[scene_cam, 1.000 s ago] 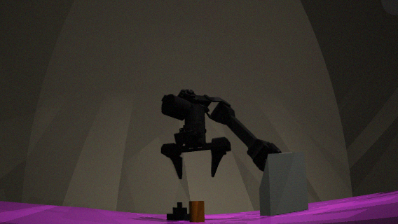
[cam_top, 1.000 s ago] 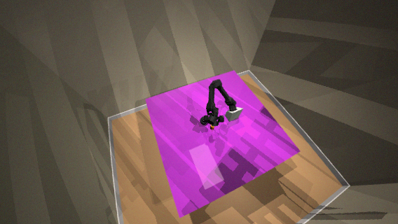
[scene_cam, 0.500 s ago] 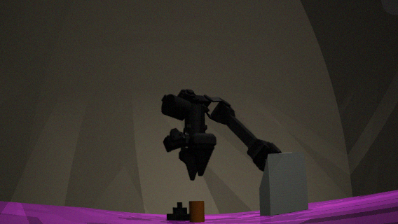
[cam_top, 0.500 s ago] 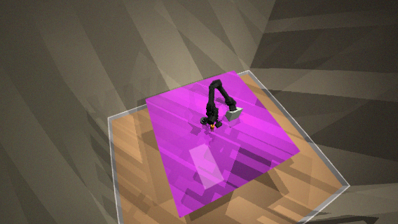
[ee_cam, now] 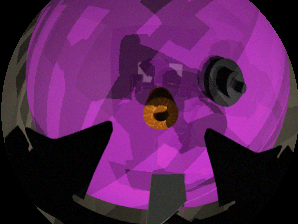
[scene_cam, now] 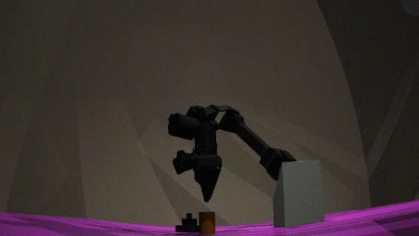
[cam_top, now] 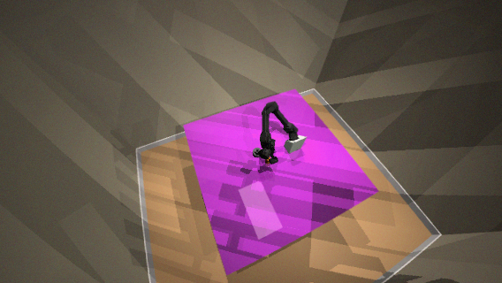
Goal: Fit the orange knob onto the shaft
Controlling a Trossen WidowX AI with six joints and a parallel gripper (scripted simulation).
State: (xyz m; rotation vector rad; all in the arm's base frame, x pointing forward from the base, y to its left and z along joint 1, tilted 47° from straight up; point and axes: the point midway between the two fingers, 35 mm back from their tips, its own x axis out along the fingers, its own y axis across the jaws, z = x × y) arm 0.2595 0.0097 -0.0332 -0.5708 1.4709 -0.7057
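Now: gripper tip 6 cm above the orange knob. Round my gripper tip: dark round pedestal (12 cm to the right, 6 cm below, 4 cm ahead).
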